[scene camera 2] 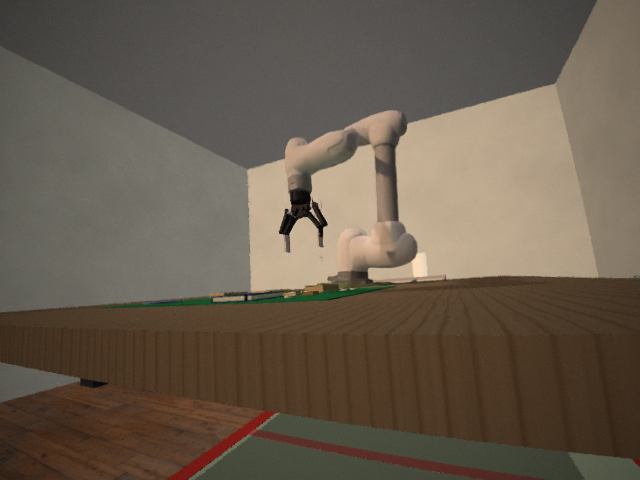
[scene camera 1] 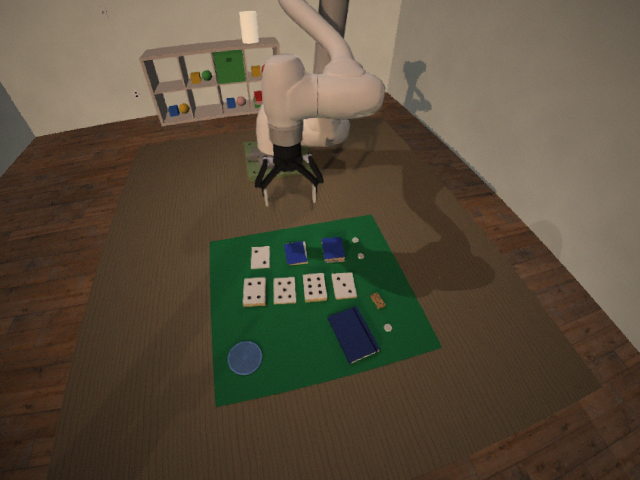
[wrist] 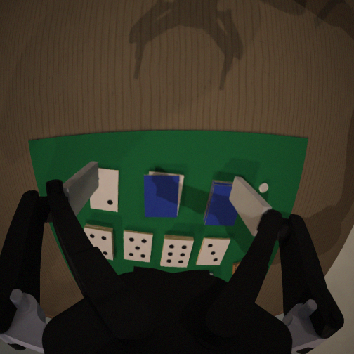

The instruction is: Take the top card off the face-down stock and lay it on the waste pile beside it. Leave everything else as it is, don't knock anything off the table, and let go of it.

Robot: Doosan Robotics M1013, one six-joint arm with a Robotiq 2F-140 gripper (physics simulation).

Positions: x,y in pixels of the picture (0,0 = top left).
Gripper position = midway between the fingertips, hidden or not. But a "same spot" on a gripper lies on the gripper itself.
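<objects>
Gripper, mine: visible in the wrist view (165,181), scene camera 1 and scene camera 2. On my gripper, same spot: (scene camera 2: 300,200) and (scene camera 1: 295,157). On a green mat, same spot: (wrist: 199,155) and (scene camera 1: 310,233).
</objects>
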